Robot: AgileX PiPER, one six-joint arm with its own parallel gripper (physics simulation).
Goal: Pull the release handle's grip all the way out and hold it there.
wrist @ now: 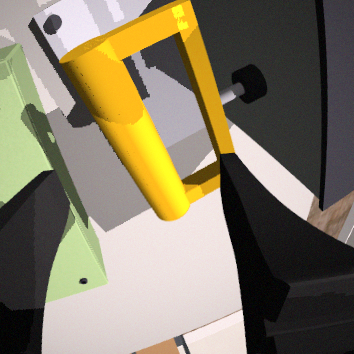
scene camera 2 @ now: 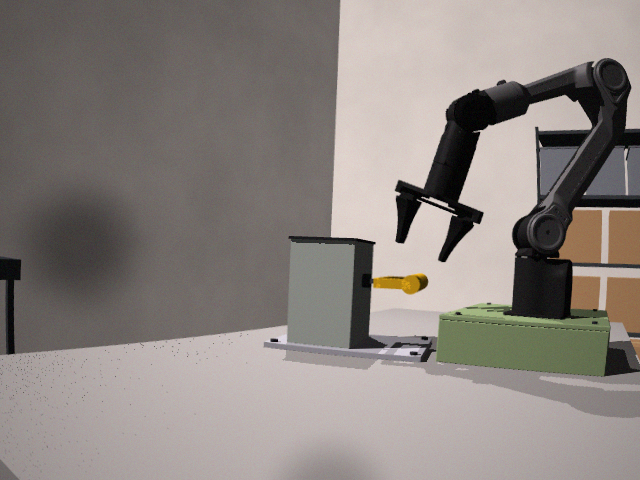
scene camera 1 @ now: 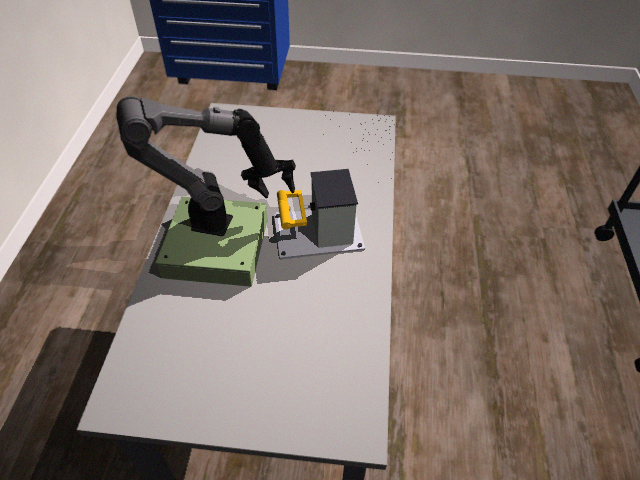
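The release handle is a yellow rectangular frame with a thick round grip (scene camera 1: 284, 210) (scene camera 2: 415, 283) (wrist: 142, 150) along its outer side. It stands out level from a grey-green box (scene camera 1: 336, 225) (scene camera 2: 320, 294) with a dark top. A short thin metal rod (wrist: 230, 96) joins the frame to a black collar (wrist: 250, 83) on the box's side. My gripper (scene camera 1: 280, 193) (scene camera 2: 421, 251) (wrist: 137, 180) is open and points down at a slant, above the handle and apart from it in scene camera 2. In the wrist view the grip shows between the two fingers, and the right fingertip overlaps the frame's inner bar.
The box stands on a light plate (scene camera 1: 315, 251) (scene camera 2: 385, 352) bolted to the table (scene camera 1: 248, 361). The arm's green base block (scene camera 1: 206, 273) (scene camera 2: 522, 343) is close beside the plate. A blue drawer cabinet (scene camera 1: 219, 33) stands on the floor behind the table.
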